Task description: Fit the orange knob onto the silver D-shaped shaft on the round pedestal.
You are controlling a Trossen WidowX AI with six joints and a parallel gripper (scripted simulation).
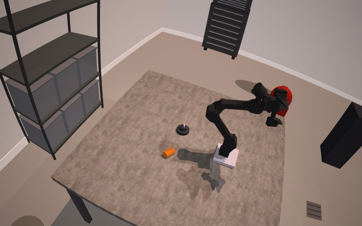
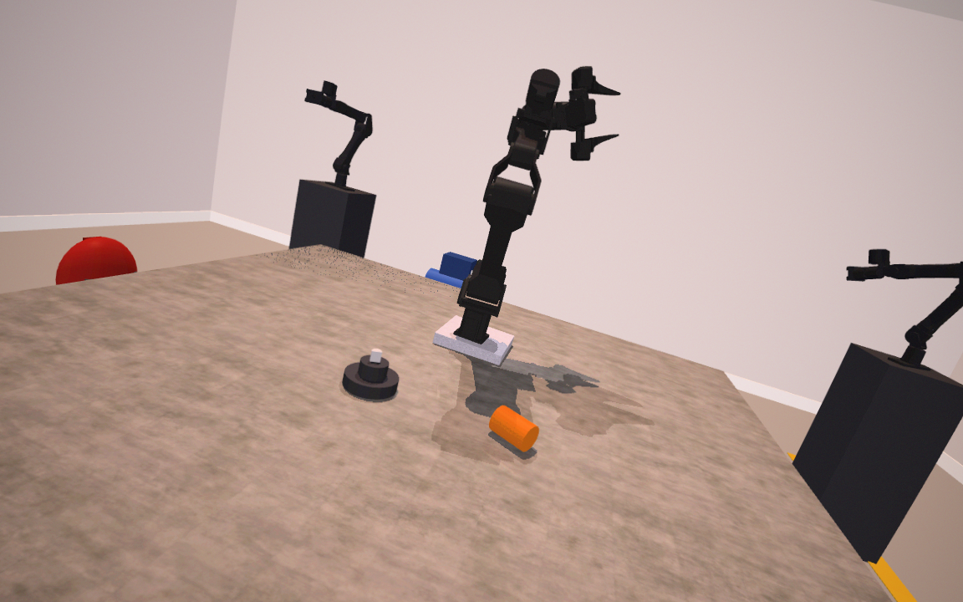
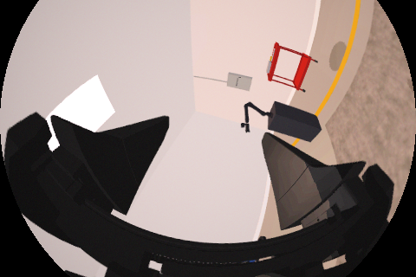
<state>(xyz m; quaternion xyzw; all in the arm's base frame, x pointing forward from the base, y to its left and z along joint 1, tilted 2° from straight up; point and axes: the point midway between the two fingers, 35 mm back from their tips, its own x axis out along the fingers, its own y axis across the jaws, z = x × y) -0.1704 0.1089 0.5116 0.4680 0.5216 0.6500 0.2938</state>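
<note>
Right now the orange knob is 490 mm ahead of my gripper tip, 20 mm to the left of it and 520 mm below it. Also, from my gripper tip: round pedestal: 480 mm ahead, 220 mm to the right, 510 mm below.
</note>
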